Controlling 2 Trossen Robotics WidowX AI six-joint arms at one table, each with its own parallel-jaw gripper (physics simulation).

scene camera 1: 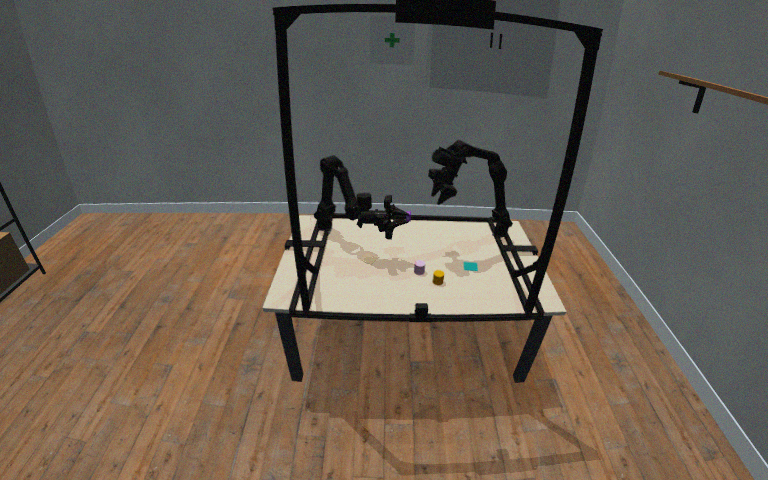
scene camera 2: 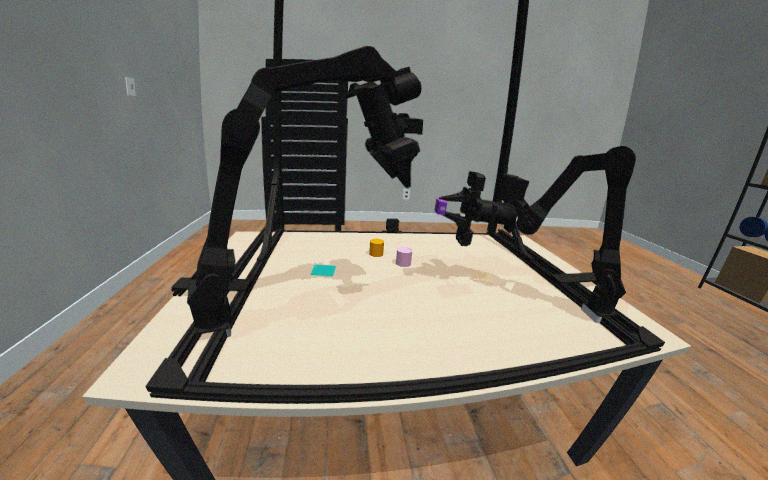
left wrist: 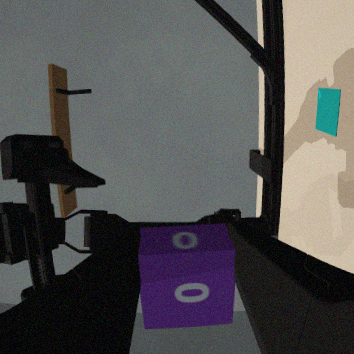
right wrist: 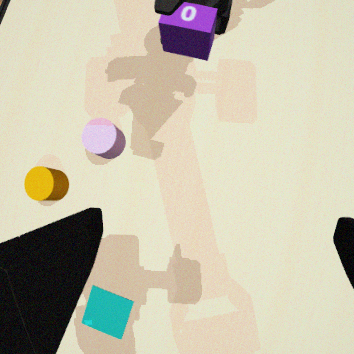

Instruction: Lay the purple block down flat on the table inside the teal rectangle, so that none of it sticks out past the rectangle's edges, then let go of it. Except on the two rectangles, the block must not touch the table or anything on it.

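Pixels of known places: left gripper, fingertip midpoint: (scene camera 1: 409, 218) (scene camera 2: 438, 204) (left wrist: 183, 235) (right wrist: 164, 29); right gripper, fingertip midpoint: (scene camera 1: 435, 200) (scene camera 2: 400, 182) (left wrist: 107, 239) (right wrist: 222, 225); left arm's base, link origin: (scene camera 1: 324, 227) (scene camera 2: 600, 309); right arm's base, link origin: (scene camera 1: 500, 233) (scene camera 2: 212, 321) (left wrist: 265, 228).
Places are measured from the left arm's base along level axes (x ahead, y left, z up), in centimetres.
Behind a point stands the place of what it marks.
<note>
The purple block (scene camera 1: 408, 216) @[x 42.0, y -19.0, z 19.8 cm] (scene camera 2: 441, 206) @[x 42.2, y -15.8, z 19.4 cm] (left wrist: 187, 280) @[x 41.0, y -18.0, z 18.9 cm] (right wrist: 187, 37) @[x 42.9, y -17.2, z 19.6 cm] has a pale "0" on two visible faces. My left gripper (scene camera 1: 407, 216) @[x 42.3, y -19.0, z 19.0 cm] (scene camera 2: 443, 207) @[x 42.3, y -19.0, z 19.0 cm] is shut on it and holds it high above the table, pointing roughly level. In scene camera 2 one finger is above the block and one below. The teal rectangle (scene camera 1: 470, 266) @[x 71.2, y -21.5, z -1.8 cm] (scene camera 2: 323, 270) @[x 71.4, y -21.1, z -1.8 cm] (left wrist: 328, 111) @[x 70.7, y -21.2, z -1.8 cm] (right wrist: 108, 312) @[x 71.2, y -21.1, z -1.8 cm] lies bare on the table, well apart from the block. My right gripper (scene camera 1: 440, 198) @[x 52.8, y -12.7, z 25.1 cm] (scene camera 2: 407, 185) @[x 52.8, y -12.7, z 25.1 cm] (right wrist: 222, 225) @[x 52.8, y -12.7, z 25.1 cm] is open and empty, higher than the block, pointing down.
A pink cylinder (scene camera 1: 419, 267) @[x 48.2, y -30.2, z 2.0 cm] (scene camera 2: 403, 256) @[x 48.8, y -25.6, z 1.5 cm] (right wrist: 99, 136) @[x 48.4, y -27.7, z 2.7 cm] and a yellow cylinder (scene camera 1: 438, 277) @[x 56.1, y -36.3, z 2.2 cm] (scene camera 2: 376, 247) @[x 56.5, y -31.9, z 1.3 cm] (right wrist: 40, 183) @[x 56.3, y -33.7, z 2.6 cm] stand between the left gripper's side and the teal rectangle. A faint pale yellow patch (scene camera 1: 368, 258) @[x 25.3, y -21.1, z -1.8 cm] (scene camera 2: 482, 276) @[x 25.4, y -20.6, z -1.8 cm] lies in the left arm's shadow. Black rails edge the table.
</note>
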